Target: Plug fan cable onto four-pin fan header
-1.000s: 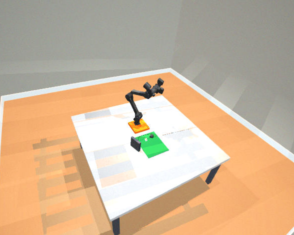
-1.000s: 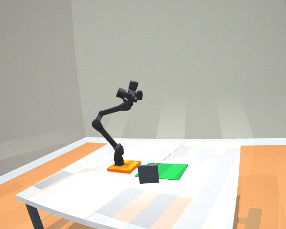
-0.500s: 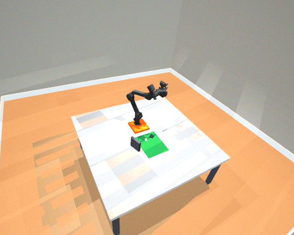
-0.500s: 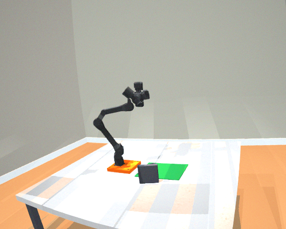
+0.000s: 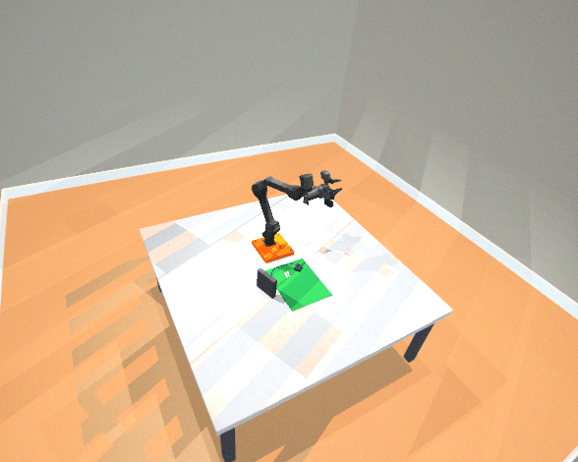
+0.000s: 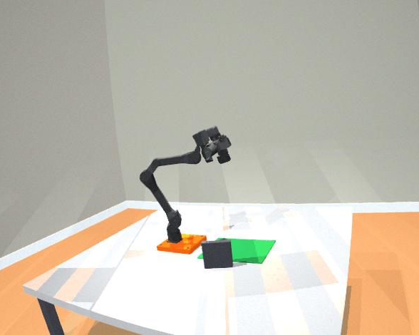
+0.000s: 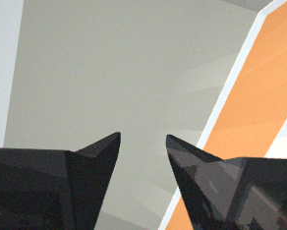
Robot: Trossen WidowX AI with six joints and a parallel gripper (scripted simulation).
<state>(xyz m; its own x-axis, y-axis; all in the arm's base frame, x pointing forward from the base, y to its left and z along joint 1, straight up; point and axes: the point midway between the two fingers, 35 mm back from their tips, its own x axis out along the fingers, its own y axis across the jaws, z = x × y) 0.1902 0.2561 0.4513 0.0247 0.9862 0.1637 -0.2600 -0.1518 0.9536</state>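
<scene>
Right now the fan plug is 5 cm ahead of my gripper tip, 22 cm to the right of it and 47 cm below it. The rest, counted from my gripper tip: green board (14 cm ahead, 27 cm to the right, 49 cm below); pale header (7 cm ahead, 30 cm to the right, 48 cm below); dark grey fan (13 cm ahead, 44 cm to the right, 42 cm below).
</scene>
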